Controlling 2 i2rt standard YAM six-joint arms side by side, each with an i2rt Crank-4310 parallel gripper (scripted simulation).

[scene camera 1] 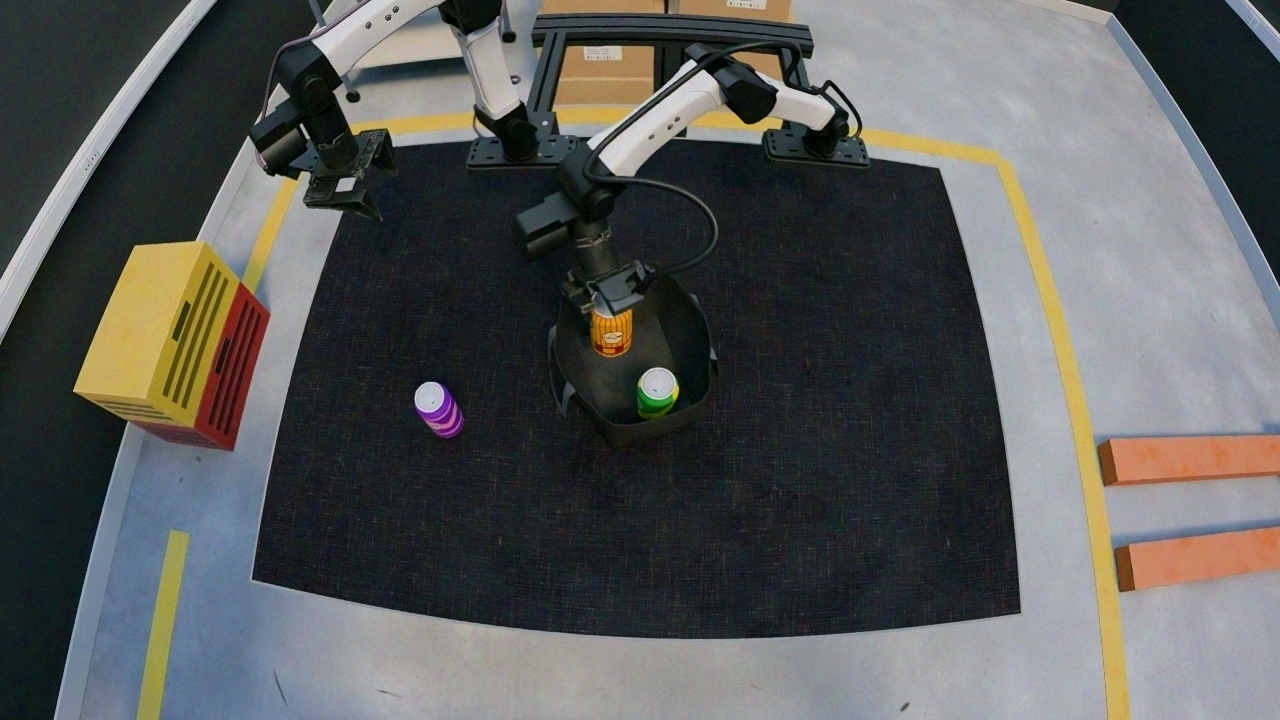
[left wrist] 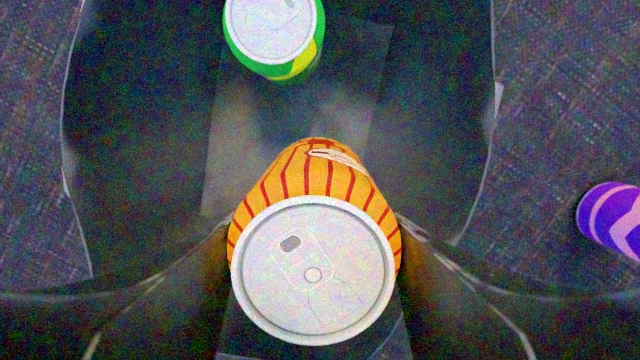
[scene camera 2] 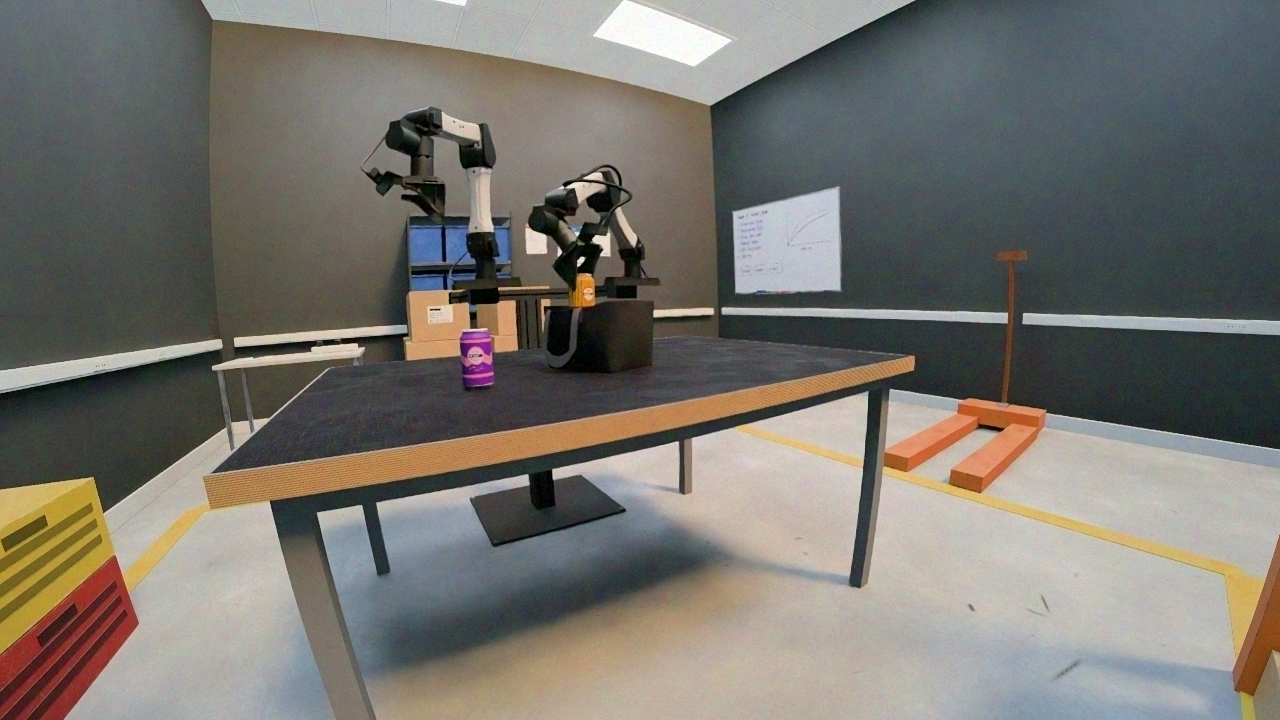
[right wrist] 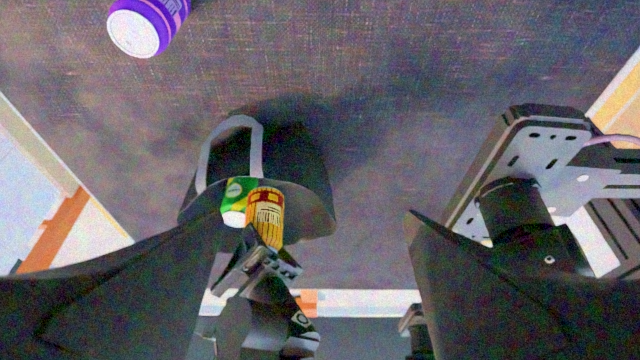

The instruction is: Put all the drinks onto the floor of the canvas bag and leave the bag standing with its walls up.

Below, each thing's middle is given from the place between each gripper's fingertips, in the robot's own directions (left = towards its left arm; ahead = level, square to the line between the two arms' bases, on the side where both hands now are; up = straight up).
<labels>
Now: left hand 3 cm above the orange can [scene camera 1: 611, 336]. Also, from my left hand: purple can [scene camera 2: 475, 345] 31 cm to the right, 14 cm below, 9 cm ahead.
Now: the purple can 330 mm below my right hand [scene camera 1: 387, 197], 210 mm ahead of it and 20 mm to the left of it. Round my right hand: orange can 330 mm to the left, 220 mm below, 120 mm ahead.
</labels>
